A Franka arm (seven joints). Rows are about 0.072 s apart.
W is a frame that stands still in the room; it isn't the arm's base.
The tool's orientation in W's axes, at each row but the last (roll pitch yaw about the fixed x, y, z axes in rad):
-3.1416, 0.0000, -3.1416
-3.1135, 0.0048, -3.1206
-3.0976, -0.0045, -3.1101
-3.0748, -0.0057, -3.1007
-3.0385, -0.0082, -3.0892
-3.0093, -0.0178, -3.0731
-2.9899, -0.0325, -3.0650
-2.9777, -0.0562, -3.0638
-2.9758, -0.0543, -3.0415
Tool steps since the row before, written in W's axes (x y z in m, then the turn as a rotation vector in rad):
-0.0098, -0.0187, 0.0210, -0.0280, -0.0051, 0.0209
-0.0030, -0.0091, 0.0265, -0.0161, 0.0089, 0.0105
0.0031, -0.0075, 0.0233, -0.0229, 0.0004, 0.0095
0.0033, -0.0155, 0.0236, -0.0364, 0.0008, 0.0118
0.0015, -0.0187, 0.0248, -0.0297, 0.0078, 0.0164
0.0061, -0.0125, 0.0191, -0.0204, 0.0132, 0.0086
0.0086, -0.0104, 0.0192, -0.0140, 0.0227, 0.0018
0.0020, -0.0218, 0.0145, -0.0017, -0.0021, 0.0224
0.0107, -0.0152, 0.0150, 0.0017, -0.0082, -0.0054
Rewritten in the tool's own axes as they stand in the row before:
0.0098, -0.0187, -0.0210, 0.0280, -0.0051, -0.0209
0.0031, -0.0098, -0.0263, 0.0159, 0.0089, -0.0108
-0.0028, -0.0086, -0.0230, 0.0229, 0.0007, -0.0094
-0.0025, -0.0172, -0.0225, 0.0364, 0.0015, -0.0117
-0.0003, -0.0212, -0.0227, 0.0294, 0.0076, -0.0170
-0.0049, -0.0153, -0.0173, 0.0196, 0.0133, -0.0101
-0.0072, -0.0138, -0.0176, 0.0123, 0.0232, -0.0050
0.0005, -0.0240, -0.0107, 0.0031, -0.0056, -0.0216
-0.0083, -0.0185, -0.0126, -0.0012, -0.0073, 0.0066

